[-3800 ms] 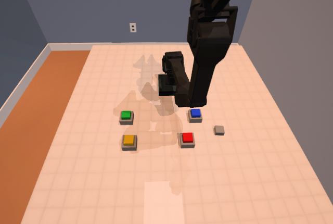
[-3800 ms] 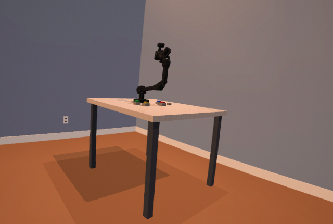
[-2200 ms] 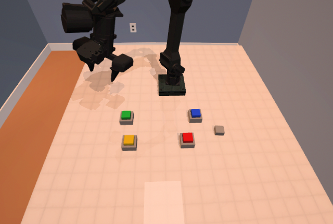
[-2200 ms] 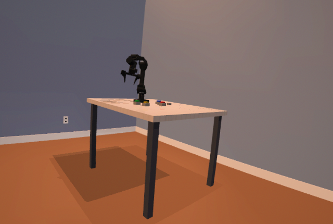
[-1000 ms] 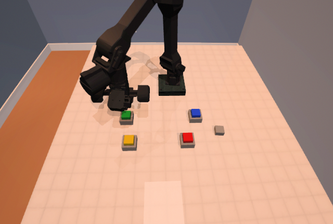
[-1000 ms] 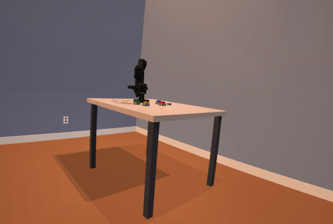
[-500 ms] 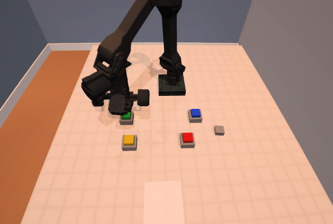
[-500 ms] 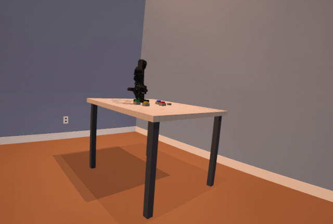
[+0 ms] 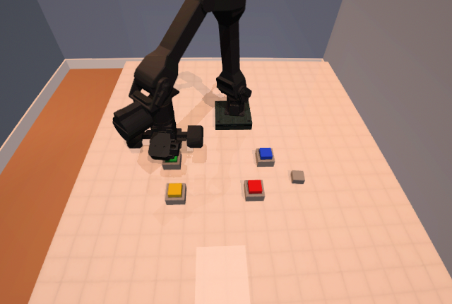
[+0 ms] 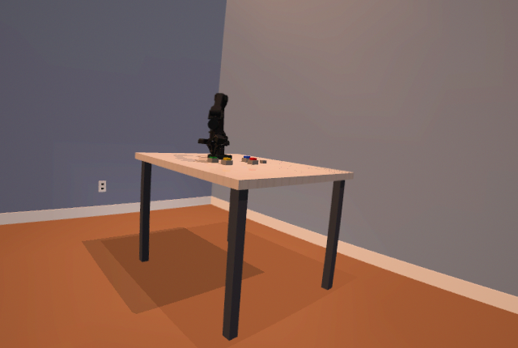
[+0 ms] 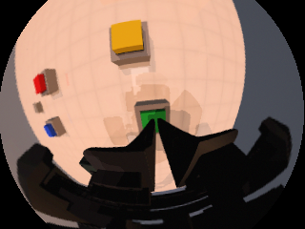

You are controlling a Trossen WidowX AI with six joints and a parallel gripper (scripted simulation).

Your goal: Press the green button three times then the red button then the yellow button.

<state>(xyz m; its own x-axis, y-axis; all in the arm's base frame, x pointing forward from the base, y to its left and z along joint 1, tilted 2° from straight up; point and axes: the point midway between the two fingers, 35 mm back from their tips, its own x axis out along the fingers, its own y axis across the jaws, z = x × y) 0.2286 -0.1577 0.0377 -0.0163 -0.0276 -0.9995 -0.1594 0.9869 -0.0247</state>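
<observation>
Now: gripper tip 10 mm above the green button. Also, from my gripper tip: red button (240 mm to the left, 60 mm ahead); then blue button (260 mm to the left, 50 mm behind); then yellow button (100 mm ahead, 40 mm to the left).
</observation>
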